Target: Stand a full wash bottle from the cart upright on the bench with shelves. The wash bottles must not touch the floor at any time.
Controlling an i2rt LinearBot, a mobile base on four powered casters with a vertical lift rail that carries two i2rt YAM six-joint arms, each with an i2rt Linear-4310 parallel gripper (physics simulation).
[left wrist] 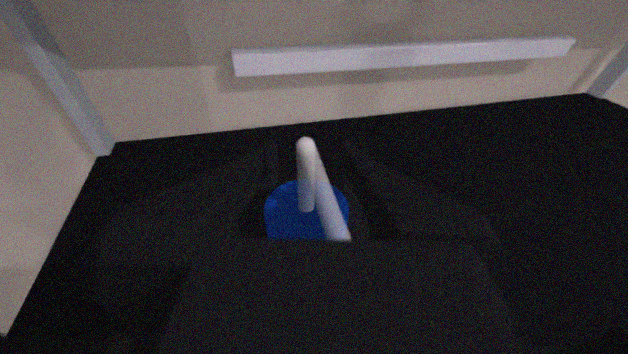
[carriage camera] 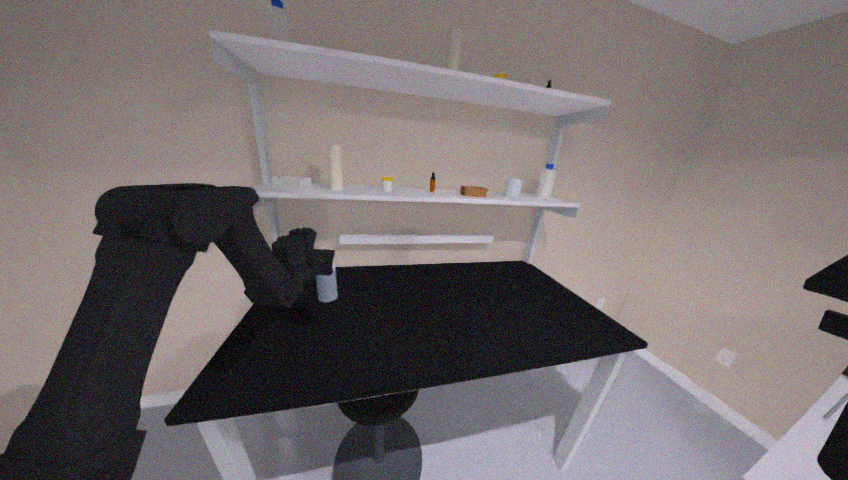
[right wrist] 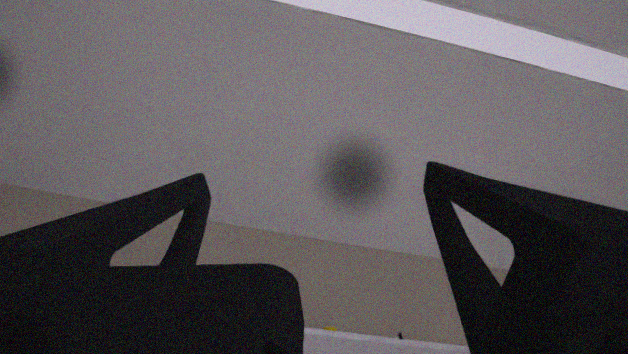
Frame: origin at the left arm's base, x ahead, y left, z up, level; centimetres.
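Seen in the pictures: left gripper, fingertip midpoint: (left wrist: 308, 152) (carriage camera: 329, 252); right gripper, fingertip midpoint: (right wrist: 314, 180).
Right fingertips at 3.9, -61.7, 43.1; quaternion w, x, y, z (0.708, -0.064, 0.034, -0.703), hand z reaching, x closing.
Observation:
A point is followed by its place in that frame, as x, y, z.
The wash bottle (carriage camera: 327, 287) @(51.4, -1.7, 2.2) (left wrist: 280, 217) @(54.0, 1.1, 11.2) is pale blue-grey with a blue cap and a bent white nozzle. It looks upright in the carriage view, seen against the left back part of the black bench top (carriage camera: 446, 321) @(66.6, -41.4, -19.1) (left wrist: 450, 150) @(99.0, -35.7, -19.1). Whether its base touches the bench cannot be told. My left gripper (carriage camera: 325, 267) @(58.0, 0.1, 11.1) (left wrist: 308, 152) @(58.0, 0.1, 11.1) is shut on its upper part; the fingers look very dark in the left wrist view. My right gripper (right wrist: 314, 180) @(3.9, -61.7, 43.1) is open and empty, with ceiling and wall behind it, far right of the bench. The cart does not show.
Above the bench, a lower shelf (carriage camera: 416, 195) @(120.2, -23.2, 18.1) and an upper shelf (carriage camera: 410, 65) @(83.4, -20.5, 71.3) hold several bottles and jars. A white bar (carriage camera: 416, 239) @(112.0, -25.0, -1.5) runs along the wall below them. A black stool (carriage camera: 377, 407) stands under the bench's front edge. Shelf posts rise at the bench's back corners.

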